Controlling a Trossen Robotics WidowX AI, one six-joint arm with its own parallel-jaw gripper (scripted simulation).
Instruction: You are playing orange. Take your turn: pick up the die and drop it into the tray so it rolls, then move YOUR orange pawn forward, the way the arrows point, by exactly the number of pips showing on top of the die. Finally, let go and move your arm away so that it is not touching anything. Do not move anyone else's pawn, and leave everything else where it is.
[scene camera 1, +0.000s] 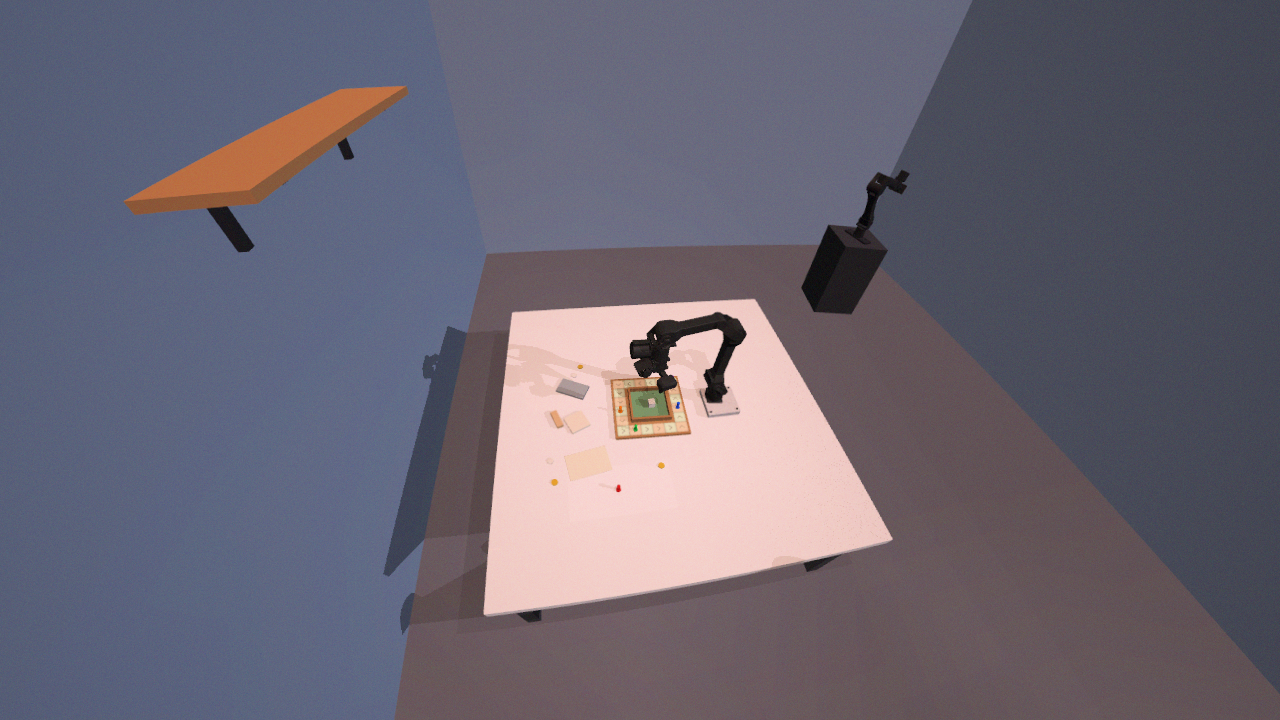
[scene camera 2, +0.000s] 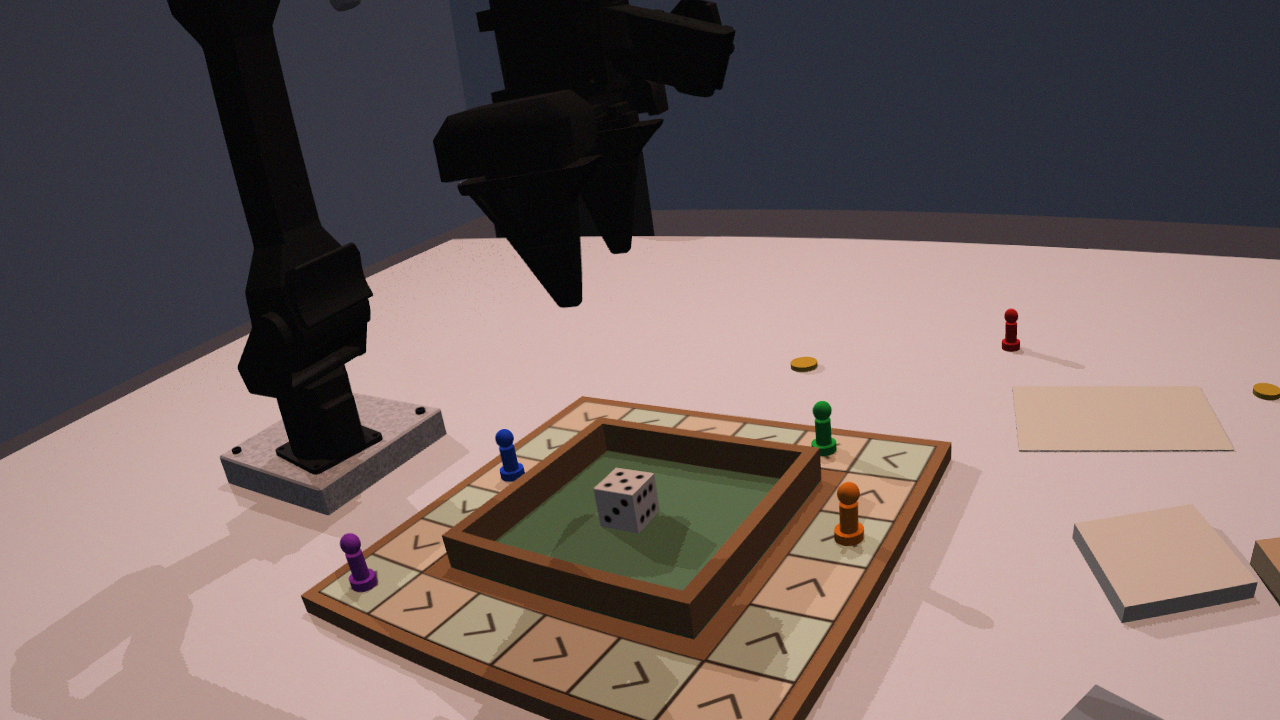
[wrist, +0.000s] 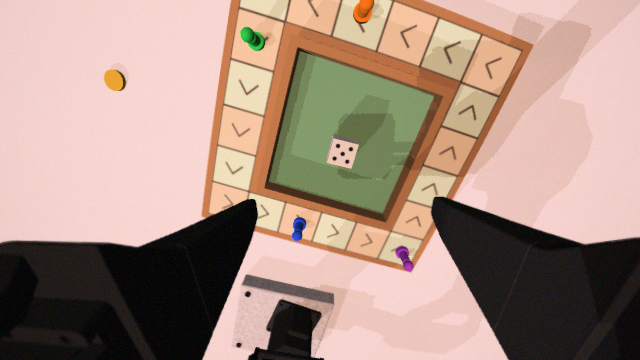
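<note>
Scene camera 2 shows the gripper (scene camera 2: 598, 277), open and holding nothing, together with a green tray (scene camera 2: 701, 508), a blue pawn (scene camera 2: 512, 469), a purple pawn (scene camera 2: 362, 579), a green pawn (scene camera 2: 821, 410), an orange pawn (scene camera 2: 849, 532), a flat card (scene camera 2: 1048, 418) and a thick tile (scene camera 2: 1161, 562). Scene camera 1 shows the gripper (scene camera 1: 654, 383), the tray (scene camera 1: 639, 399) and the card (scene camera 1: 591, 462). Visible in the wrist view: a white die (wrist: 342, 151), the gripper (wrist: 343, 206) and the tray (wrist: 384, 117). The card is out of frame in the wrist view, and the tile is out of frame in the wrist view as well.
</note>
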